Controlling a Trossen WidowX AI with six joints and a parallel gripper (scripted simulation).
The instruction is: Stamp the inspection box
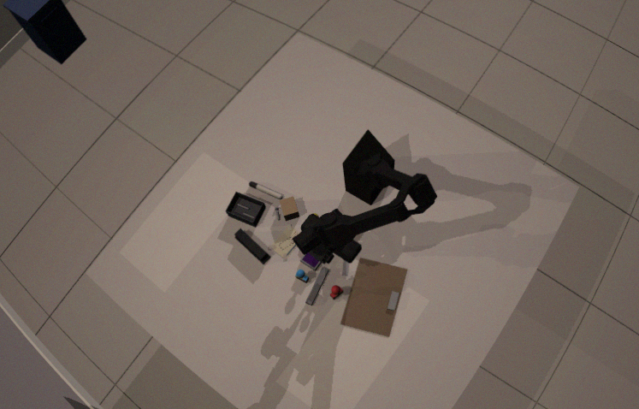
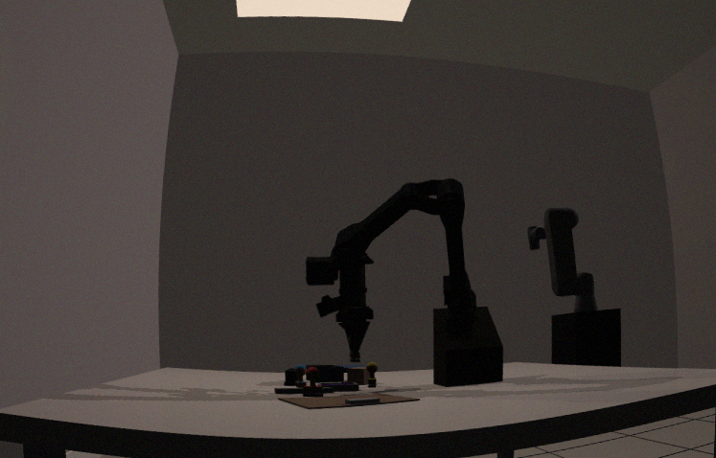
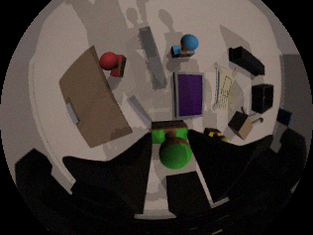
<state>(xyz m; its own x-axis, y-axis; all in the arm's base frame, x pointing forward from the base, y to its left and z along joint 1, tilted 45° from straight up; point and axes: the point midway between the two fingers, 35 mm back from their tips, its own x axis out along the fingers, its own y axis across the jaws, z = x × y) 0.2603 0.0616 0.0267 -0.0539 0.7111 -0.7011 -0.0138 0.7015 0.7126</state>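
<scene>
My gripper tip is now 3 cm short of the purple ink pad, 5 cm to the left of it and 9 cm above it. Round my gripper tip: green-knobbed stamp: right at my gripper tip; blue stamp: 12 cm ahead, 4 cm to the right, 7 cm below; red stamp: 10 cm ahead, 8 cm to the left, 7 cm below.
</scene>
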